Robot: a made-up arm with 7 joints. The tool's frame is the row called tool.
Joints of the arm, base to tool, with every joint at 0 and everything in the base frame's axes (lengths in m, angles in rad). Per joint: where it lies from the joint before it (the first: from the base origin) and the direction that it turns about. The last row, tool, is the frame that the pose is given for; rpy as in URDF.
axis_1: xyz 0 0 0.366 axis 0 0 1
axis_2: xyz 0 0 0 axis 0 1 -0.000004
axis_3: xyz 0 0 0.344 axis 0 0 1
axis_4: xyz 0.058 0 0 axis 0 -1 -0.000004
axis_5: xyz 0.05 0 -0.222 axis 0 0.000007 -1
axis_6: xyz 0 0 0 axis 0 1 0.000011
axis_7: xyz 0.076 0 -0.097 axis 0 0.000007 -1
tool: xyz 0 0 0 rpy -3.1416 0 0
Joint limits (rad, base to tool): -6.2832..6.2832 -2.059..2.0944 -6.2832..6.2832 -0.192..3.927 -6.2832..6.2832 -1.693..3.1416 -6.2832..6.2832
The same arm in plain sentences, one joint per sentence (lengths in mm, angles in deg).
The arm has seven revolute joints in a row. What follows holds with every joint at zero, and every direction is one of the base frame's.
Joint 1 is mounted 366 mm along +z from the base frame's origin and turns about +z, from -360 to 360 deg.
Joint 2 is mounted at the same point as joint 1 and turns about +y, from -117.97 to 120 deg.
Joint 3 is mounted 344 mm along +z from joint 2 and turns about +z, from -360 to 360 deg.
Joint 4 is mounted 58 mm along +x from joint 3 and turns about -y, from -11 to 225 deg.
Joint 5 is mounted 50 mm along +x and 222 mm along -z from joint 4 and turns about -z, from -360 to 360 deg.
Joint 6 is mounted at the same point as joint 5 and turns about +y, from -97 to 180 deg.
Joint 7 is mounted 76 mm along +x and 97 mm along -z from joint 6 and turns about -z, from -360 to 360 deg.
The tool frame, which is the frame that the pose is given for, is mounted at the same point as joint 7; its axes are the base frame's turned by roll 180, pitch 0 and yaw 0 deg (as in URDF: about the fixed x, then y, then z).

